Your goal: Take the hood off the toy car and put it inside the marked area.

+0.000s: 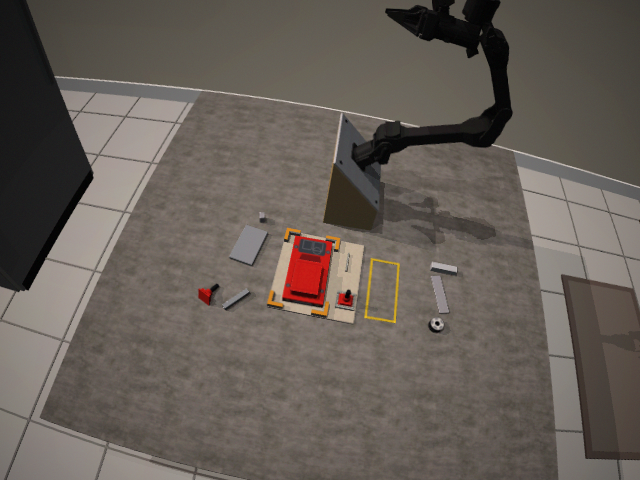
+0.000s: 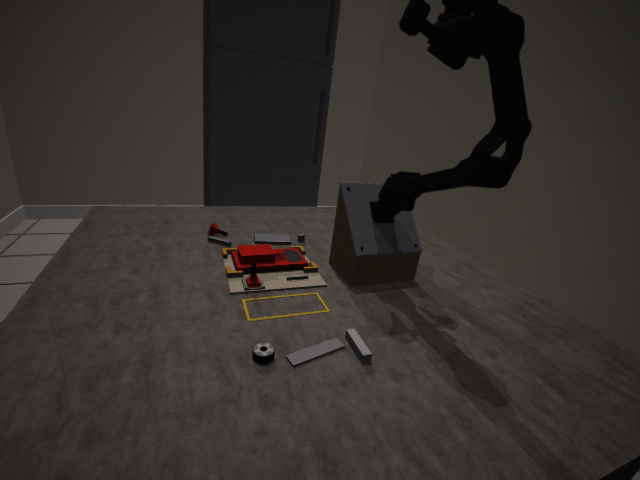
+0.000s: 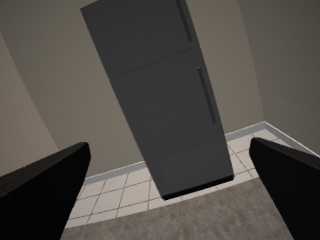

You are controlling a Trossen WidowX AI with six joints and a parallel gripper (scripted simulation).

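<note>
Right now my gripper tip is 580 mm above the red hood, 340 mm short of it and 70 mm to the left of it. Round my gripper tip: small wheel (610 mm below, 400 mm ahead, 290 mm to the left).
</note>
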